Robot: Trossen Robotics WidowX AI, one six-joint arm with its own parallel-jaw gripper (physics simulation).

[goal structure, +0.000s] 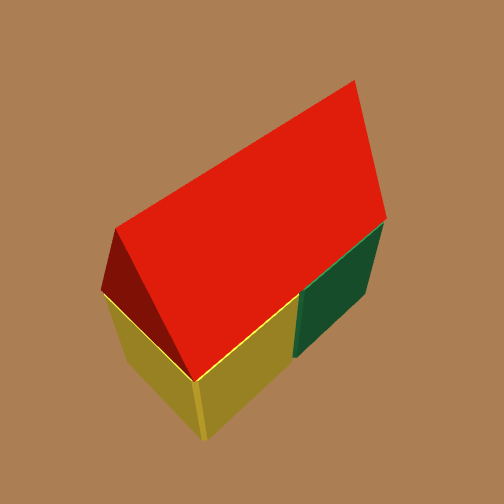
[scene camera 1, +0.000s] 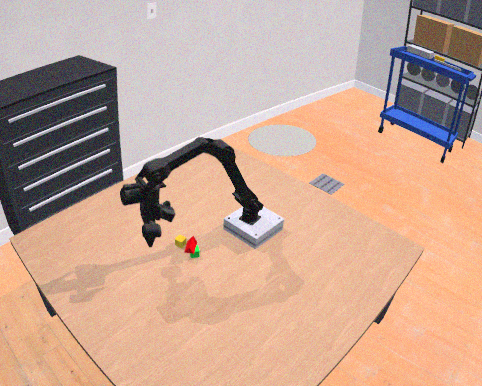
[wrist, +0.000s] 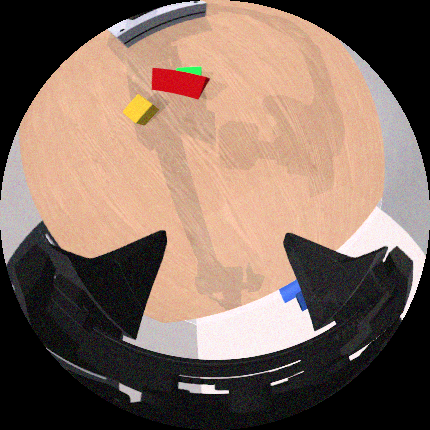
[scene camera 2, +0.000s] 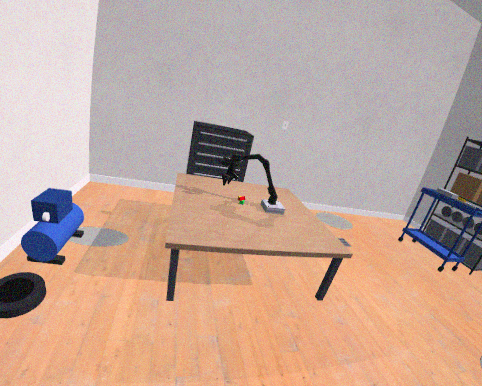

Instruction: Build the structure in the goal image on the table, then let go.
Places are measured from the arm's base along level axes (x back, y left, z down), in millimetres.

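Pixels of known places: gripper, fingertip midpoint: [scene camera 1: 149, 239] [wrist: 227, 238] [scene camera 2: 225, 184]; arm's base at its link origin: [scene camera 1: 250, 218] [scene camera 2: 271, 203].
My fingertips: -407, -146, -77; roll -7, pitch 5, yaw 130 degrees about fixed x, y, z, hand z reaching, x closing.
Ahead of a thing's pixels: the offset from my fingertips to its middle, as dx, dy, dz. Level surfaces: height alone.
A yellow cube @(+162, -1, +116) [scene camera 1: 180, 241] [wrist: 137, 109] stands on the table, a little apart from the other two blocks. A red block @(+146, +58, +93) [scene camera 1: 191, 244] [scene camera 2: 242, 198] [wrist: 179, 83] with slanted faces is at a green block @(+151, +76, +116) [scene camera 1: 195, 253] [scene camera 2: 242, 203] [wrist: 192, 70] and partly hides it. In scene view 1 the red block looks tilted; whether it rests on the green block or leans against it I cannot tell. My gripper [scene camera 1: 161, 228] [scene camera 2: 230, 182] [wrist: 227, 238] is wide open and empty. It hangs above the table, to the left of the blocks in scene view 1.
The arm's light base [scene camera 1: 254, 225] [scene camera 2: 273, 206] stands on the wooden table @(dz +133) [scene camera 1: 325, 280] [scene camera 2: 220, 232], to the right of the blocks in scene view 1. A black drawer cabinet [scene camera 1: 62, 145] [scene camera 2: 220, 150] stands beyond the table. A blue cart [scene camera 1: 417, 126] is farther right on the floor.
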